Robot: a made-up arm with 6 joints. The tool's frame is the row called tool.
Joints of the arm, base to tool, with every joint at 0 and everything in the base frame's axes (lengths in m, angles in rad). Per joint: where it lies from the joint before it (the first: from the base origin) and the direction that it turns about. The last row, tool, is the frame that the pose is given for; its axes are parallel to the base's.
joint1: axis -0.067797 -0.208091 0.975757 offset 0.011 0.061 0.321
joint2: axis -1 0 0 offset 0.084 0.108 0.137
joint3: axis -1 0 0 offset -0.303 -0.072 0.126
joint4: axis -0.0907 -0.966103 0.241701 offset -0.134 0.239 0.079
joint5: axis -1 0 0 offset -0.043 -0.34 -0.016
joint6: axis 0 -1 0 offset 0.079 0.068 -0.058
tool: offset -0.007 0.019 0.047
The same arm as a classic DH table. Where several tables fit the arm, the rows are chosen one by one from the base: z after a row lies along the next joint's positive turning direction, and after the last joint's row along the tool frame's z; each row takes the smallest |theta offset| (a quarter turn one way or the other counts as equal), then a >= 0, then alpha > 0; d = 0 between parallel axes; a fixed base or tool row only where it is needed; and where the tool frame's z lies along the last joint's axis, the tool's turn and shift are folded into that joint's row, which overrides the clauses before.
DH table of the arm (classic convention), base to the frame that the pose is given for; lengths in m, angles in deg. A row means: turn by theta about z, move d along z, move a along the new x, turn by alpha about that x. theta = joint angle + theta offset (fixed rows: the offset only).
base (fixed): a -0.0084, alpha 12.64, d 0.5948, theta_offset -18.05
joint1: a -0.1342, alpha 86.11, d -0.1689, theta_offset -72.36
joint2: a 0.1451, alpha 0, d 0, theta_offset 72.29
joint3: a 0.1346, alpha 84.8, d 0.3648, theta_offset 43.79
joint4: a -0.098, alpha -84.8, d 0.1137, theta_offset 0
joint5: a -0.058, alpha 90, d -0.0657, theta_offset -14.05
joint6: a 0.007, alpha 90, d -0.087, theta_offset 90
tool (fixed): a 0, alpha 0, d 0.047, theta_offset 180

